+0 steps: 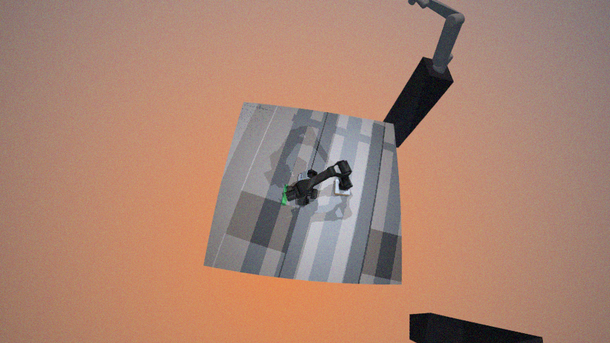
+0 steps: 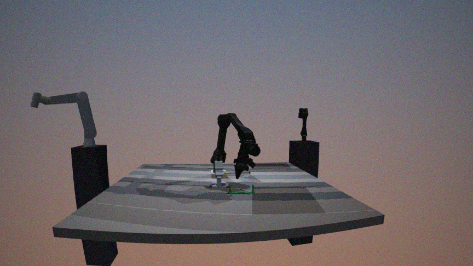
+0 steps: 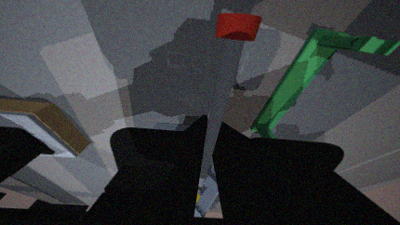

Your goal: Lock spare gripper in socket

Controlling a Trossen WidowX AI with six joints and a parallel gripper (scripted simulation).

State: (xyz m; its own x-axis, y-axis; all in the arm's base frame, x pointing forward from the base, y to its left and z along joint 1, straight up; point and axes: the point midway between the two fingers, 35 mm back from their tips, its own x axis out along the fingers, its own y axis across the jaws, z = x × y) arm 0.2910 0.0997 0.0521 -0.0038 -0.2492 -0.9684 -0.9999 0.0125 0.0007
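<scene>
Now: the socket 10 mm behind my gripper tip and 100 mm to the right of it. Round my gripper tip: green bracket: 100 mm ahead, 10 mm to the left, 30 mm below; then spare gripper: 30 mm behind, 100 mm to the right, 70 mm above.
</scene>
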